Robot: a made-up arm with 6 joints.
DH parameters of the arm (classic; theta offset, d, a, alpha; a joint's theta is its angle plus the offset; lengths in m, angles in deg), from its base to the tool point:
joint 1: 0 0.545 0.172 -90
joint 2: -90 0 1.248 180
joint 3: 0 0 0.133 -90
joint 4: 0 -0.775 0 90
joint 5: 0 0 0 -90
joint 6: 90 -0.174 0 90
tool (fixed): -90 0 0 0
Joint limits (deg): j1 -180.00..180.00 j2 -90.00..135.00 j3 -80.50..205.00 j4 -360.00..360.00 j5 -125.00..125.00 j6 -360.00..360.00
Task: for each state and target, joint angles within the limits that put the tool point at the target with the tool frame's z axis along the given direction. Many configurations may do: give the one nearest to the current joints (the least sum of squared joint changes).
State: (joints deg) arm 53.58 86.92 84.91 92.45 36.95 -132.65
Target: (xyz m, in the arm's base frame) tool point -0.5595 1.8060 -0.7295 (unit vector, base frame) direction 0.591 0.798 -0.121
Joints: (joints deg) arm 104.48 116.55 57.43 81.16 31.62 -144.06
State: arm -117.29 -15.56 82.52 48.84 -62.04 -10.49
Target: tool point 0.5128 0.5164 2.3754 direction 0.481 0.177 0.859
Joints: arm -143.63 -35.94 64.07 43.15 -69.82 -7.20
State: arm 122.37 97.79 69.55 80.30 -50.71 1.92
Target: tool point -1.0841 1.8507 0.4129 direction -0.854 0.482 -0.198
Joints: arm 123.99 76.05 41.18 67.85 -57.33 -8.54
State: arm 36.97 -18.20 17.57 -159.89 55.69 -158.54
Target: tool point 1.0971 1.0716 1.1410 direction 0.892 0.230 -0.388
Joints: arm 43.39 33.62 2.78 -188.38 80.81 -205.43
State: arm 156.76 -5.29 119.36 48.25 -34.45 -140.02
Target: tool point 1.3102 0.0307 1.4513 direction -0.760 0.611 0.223
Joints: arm 176.47 -30.40 158.85 47.72 -59.78 -161.90
